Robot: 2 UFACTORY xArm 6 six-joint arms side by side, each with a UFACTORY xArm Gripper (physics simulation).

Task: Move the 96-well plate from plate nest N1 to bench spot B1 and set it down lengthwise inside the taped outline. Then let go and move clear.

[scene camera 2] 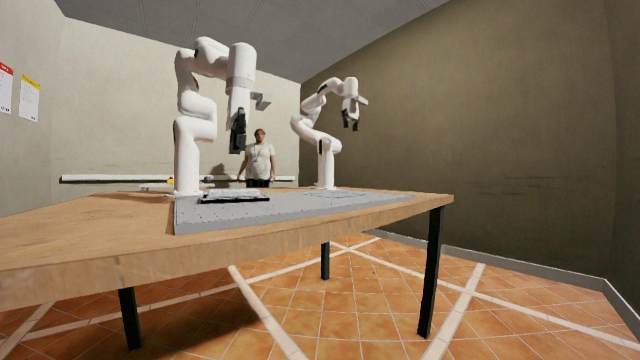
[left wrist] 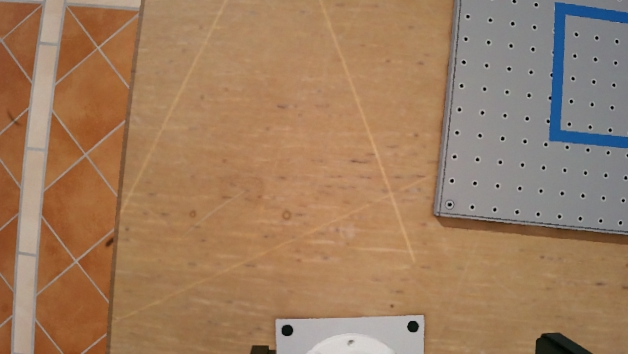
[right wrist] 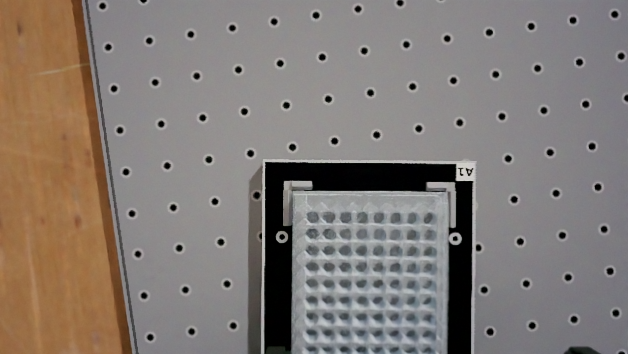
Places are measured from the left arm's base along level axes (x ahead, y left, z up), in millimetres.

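Pixels of known places: left gripper, fingertip midpoint: (scene camera 2: 350, 129); right gripper, fingertip midpoint: (scene camera 2: 236, 152); left arm's base, origin of the base link: (scene camera 2: 325, 189); right arm's base, origin of the base link: (scene camera 2: 186, 193).
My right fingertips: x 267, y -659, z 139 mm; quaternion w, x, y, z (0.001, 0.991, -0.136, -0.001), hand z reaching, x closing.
For each thing: its top centre in the pictures, then the offset to it from my right fingertips. Level surfaces: height alone.
- clear 96-well plate, middle of its top: (right wrist: 370, 311) (scene camera 2: 234, 190) dx -7, dy -2, dz -100 mm
- black plate nest, middle of its top: (right wrist: 368, 306) (scene camera 2: 234, 193) dx -7, dy -2, dz -110 mm
- grey perforated board, its level: dz -126 mm
- wooden table, its level: dz -139 mm
The clear 96-well plate (scene camera 2: 234, 193) (right wrist: 370, 275) sits in the black plate nest (scene camera 2: 235, 200) (right wrist: 460, 300), between its corner brackets; the A1 label is at the nest's corner. The nest's lower part is cut off in the right wrist view. My right gripper (scene camera 2: 237, 150) (right wrist: 430, 350) is open and empty, pointing down high above the plate, its fingertips to either side of the plate in the right wrist view. The blue taped outline (scene camera 2: 336, 197) (left wrist: 557, 75) is bare where it shows. My left gripper (scene camera 2: 350, 127) (left wrist: 411, 348) is open and empty, high above the table.
The grey perforated board (scene camera 2: 300, 207) (left wrist: 500, 170) (right wrist: 190, 137) lies on the wooden table (scene camera 2: 75, 210) (left wrist: 280, 150) (right wrist: 40, 200) and bears nest and outline. A white arm base plate (left wrist: 350, 325) shows at the bottom of the left wrist view. A person (scene camera 2: 258, 160) stands behind the table.
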